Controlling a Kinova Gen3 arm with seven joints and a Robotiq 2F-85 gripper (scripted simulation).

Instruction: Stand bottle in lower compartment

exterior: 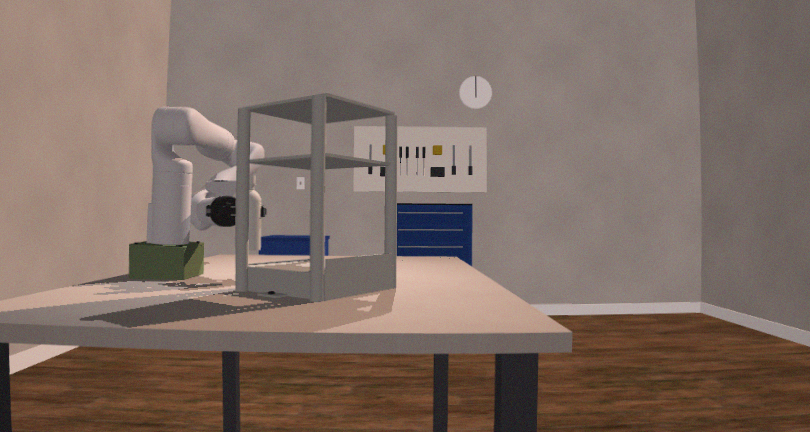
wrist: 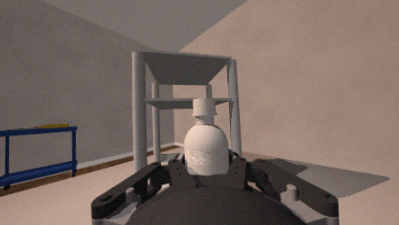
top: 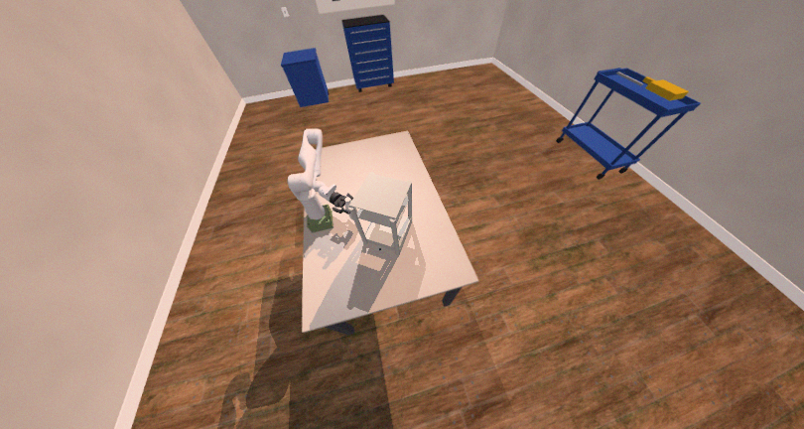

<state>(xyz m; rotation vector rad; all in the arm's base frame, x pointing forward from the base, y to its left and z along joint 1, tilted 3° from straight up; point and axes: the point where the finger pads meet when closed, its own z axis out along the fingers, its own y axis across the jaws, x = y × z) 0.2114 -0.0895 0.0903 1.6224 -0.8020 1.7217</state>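
Now: the grey shelving unit 170 mm ahead of my hand, 130 mm to the right of it and 20 mm above it. Also, from my hand: white bottle (20 mm above).
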